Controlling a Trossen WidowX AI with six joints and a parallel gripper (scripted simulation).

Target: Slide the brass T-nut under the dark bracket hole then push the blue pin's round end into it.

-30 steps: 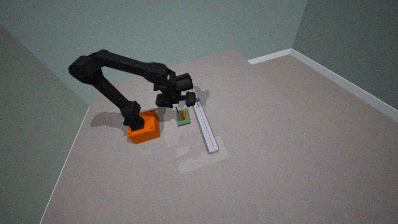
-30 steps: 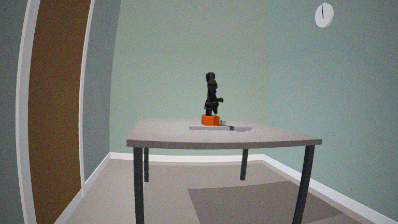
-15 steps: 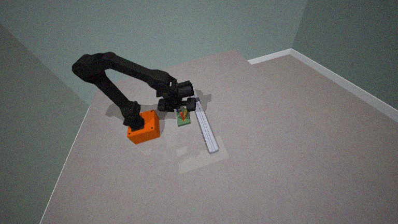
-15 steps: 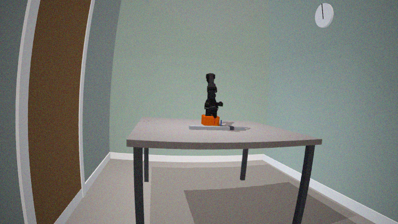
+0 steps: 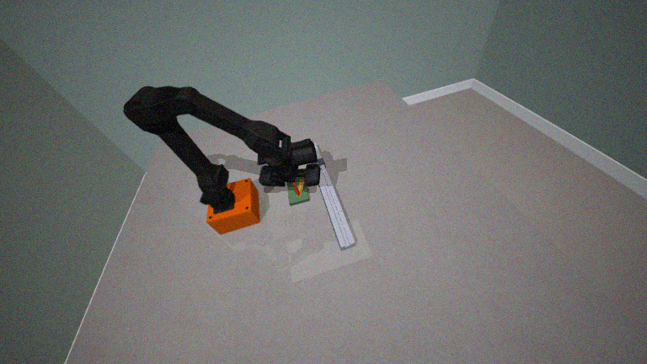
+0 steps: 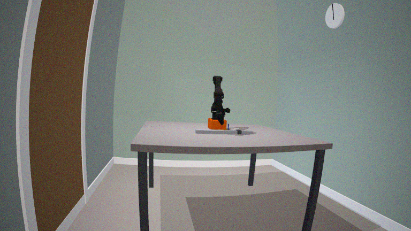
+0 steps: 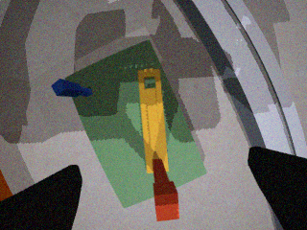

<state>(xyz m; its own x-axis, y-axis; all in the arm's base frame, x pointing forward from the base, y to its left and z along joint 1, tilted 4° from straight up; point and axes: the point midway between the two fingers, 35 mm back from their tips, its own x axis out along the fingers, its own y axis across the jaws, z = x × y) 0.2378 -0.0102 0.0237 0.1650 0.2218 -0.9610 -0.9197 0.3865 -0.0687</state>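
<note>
Now: gripper tip 20 mm past the green tray, 40 mm to the right of it and 50 mm above it. Round my gripper tip: blue pin (30 mm behind, 60 mm to the left, 30 mm below).
</note>
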